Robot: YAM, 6 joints.
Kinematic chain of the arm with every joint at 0, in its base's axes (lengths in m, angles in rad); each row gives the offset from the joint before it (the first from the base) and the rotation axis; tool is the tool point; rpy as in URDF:
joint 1: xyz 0 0 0.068 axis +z
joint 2: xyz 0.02 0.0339 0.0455 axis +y
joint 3: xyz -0.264 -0.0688 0 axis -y
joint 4: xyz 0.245 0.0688 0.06 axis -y
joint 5: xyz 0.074 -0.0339 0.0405 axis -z
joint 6: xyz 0.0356 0 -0.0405 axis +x
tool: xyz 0 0 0 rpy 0 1.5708 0
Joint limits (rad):
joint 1: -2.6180..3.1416
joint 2: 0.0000..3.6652
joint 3: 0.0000..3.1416
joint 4: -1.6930..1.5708
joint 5: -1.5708..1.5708
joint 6: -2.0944..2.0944
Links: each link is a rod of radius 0.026 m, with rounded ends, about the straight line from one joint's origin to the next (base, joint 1, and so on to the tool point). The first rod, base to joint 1, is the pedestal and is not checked.
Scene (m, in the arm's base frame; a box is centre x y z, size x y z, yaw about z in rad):
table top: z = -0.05
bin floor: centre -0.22 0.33 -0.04 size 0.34 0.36 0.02 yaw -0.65
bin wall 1: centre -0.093 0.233 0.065 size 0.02 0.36 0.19 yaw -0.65
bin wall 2: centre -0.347 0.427 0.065 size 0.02 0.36 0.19 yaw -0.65
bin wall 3: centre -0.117 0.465 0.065 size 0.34 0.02 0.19 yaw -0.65
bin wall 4: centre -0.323 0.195 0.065 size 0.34 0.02 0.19 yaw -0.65
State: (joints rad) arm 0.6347 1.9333 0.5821 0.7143 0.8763 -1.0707
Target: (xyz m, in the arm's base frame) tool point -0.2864 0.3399 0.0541
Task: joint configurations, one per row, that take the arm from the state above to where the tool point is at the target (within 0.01 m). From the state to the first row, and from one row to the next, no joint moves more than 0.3 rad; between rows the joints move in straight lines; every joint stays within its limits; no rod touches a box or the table.
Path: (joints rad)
1: 0.7604 1.6637 0.7805 0.9284 0.9056 -1.3266
2: 0.8861 1.3942 0.9789 1.1426 0.9350 -1.5825
3: 1.0118 1.1246 1.1773 1.3567 0.9643 -1.8385
4: 1.1375 0.8551 1.3757 1.5708 0.9936 -2.0944
5: 1.4338 1.1228 1.3538 1.3830 0.9210 -1.8385
6: 1.7302 1.3906 1.3319 1.1953 0.8483 -1.5825
7: 2.0265 1.6584 1.3100 1.0075 0.7756 -1.3266
8: 2.3228 1.9261 1.2881 0.8198 0.7030 -1.0707
9: 2.3222 2.1355 1.2237 0.7806 0.6943 -1.0707
10: 2.3217 2.3449 1.1592 0.7414 0.6856 -1.0707

